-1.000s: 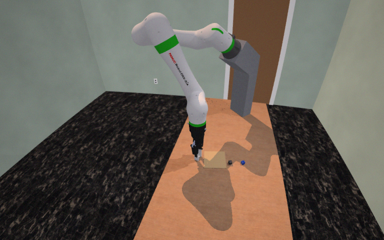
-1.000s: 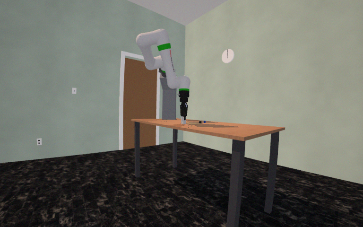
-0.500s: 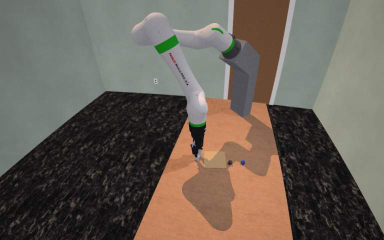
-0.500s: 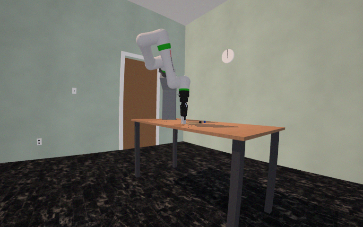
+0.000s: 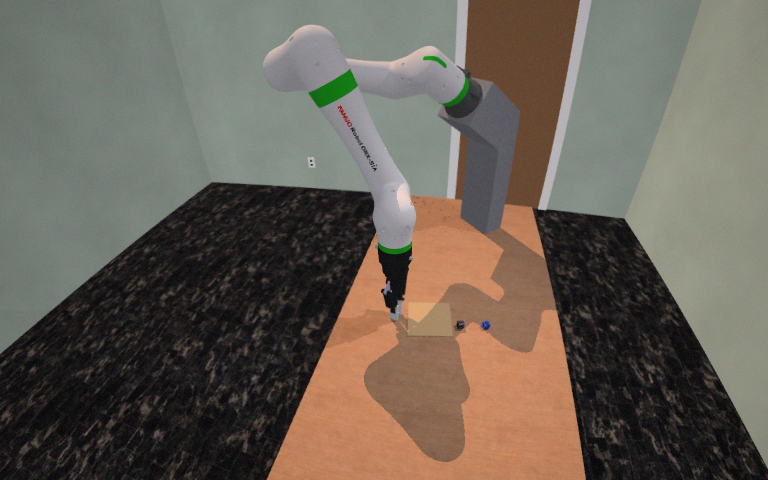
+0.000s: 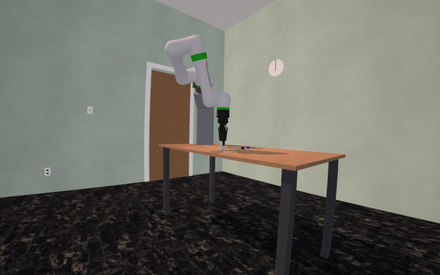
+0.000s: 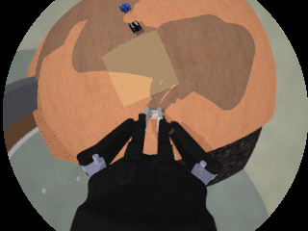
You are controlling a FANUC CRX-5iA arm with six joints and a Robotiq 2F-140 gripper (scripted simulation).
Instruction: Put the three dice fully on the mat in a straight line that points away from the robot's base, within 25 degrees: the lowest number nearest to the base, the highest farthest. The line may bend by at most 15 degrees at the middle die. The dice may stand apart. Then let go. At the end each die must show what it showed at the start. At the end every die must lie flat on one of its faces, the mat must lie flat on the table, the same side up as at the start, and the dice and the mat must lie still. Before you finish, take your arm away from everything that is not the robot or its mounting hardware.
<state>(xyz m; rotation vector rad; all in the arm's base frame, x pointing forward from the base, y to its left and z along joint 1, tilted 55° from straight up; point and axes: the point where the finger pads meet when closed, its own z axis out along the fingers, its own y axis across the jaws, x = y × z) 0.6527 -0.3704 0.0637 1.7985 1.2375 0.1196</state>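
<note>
The tan mat lies 110 mm to the left of my hand, 30 mm below it and 30 mm ahead of it. The rest, counted from my hand: blue die (280 mm to the left, 90 mm ahead, 20 mm below); then white die (20 mm below); then black die (200 mm to the left, 70 mm ahead, 20 mm below).
</note>
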